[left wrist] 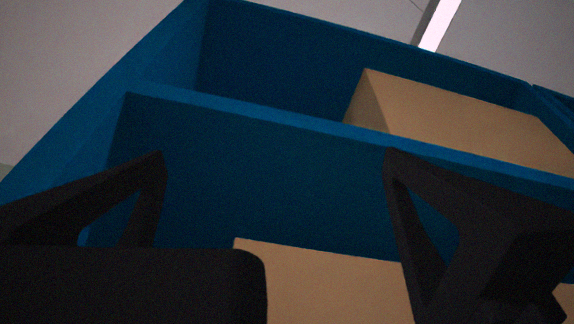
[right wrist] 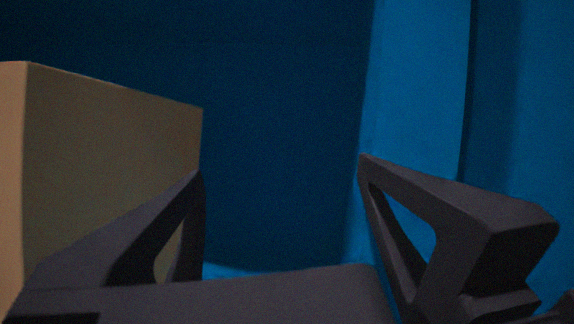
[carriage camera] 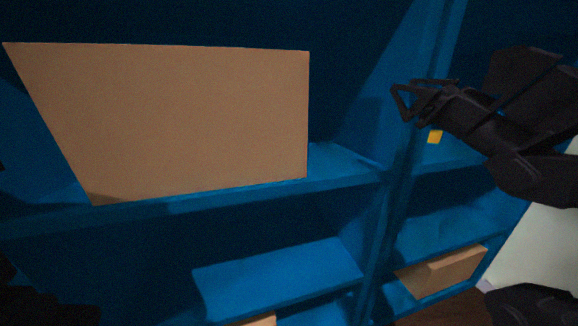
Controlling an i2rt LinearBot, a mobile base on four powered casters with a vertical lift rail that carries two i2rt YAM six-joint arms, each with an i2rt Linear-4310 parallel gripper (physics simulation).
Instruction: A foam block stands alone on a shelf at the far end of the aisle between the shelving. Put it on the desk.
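Places are measured from the left arm's base along level axes (x up, y right, z ahead), in centimetres.
Where they show: left gripper, fingertip midpoint: (left wrist: pixel 273 161); right gripper, fingertip midpoint: (right wrist: pixel 281 173) (carriage camera: pixel 401 83).
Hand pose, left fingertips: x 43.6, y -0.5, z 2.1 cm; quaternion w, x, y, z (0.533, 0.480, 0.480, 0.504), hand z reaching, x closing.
Things, the pixels of their top centre, and the offset from my left fingertips. Level surfaces: height alone.
- small yellow-orange block, middle of its top: (carriage camera: pixel 433 131) dx -16.2, dy +101.6, dz +56.3 cm
- large cardboard box, middle of its top: (right wrist: pixel 19 89) (carriage camera: pixel 202 65) dx +6.3, dy +14.8, dz +32.8 cm
- blue shelf, its level: dx -20.7 cm
- lower box, middle of its top: (carriage camera: pixel 434 238) dx -85.1, dy +127.1, dz +57.9 cm
A small yellow-orange block (carriage camera: pixel 435 136), which looks like the foam block, is at the right in the carriage view, on a shelf of the right-hand bay, partly bordered by my right arm. My right gripper (carriage camera: pixel 407 97) (right wrist: pixel 281 173) is open with nothing between its fingers. It appears above and left of the small block in the carriage view, by the upright between the bays. My left gripper (left wrist: pixel 273 161) is open and empty, in front of blue shelving in the left wrist view. The small block shows in neither wrist view. The desk does not show.
A large cardboard box (carriage camera: pixel 190 120) (right wrist: pixel 110 165) stands on the blue shelf (carriage camera: pixel 345 170), left of my right gripper. Another box (left wrist: pixel 450 120) sits on a high shelf. A lower box (carriage camera: pixel 450 270) lies in the right bay. Dark arm parts edge the carriage view's lower corners.
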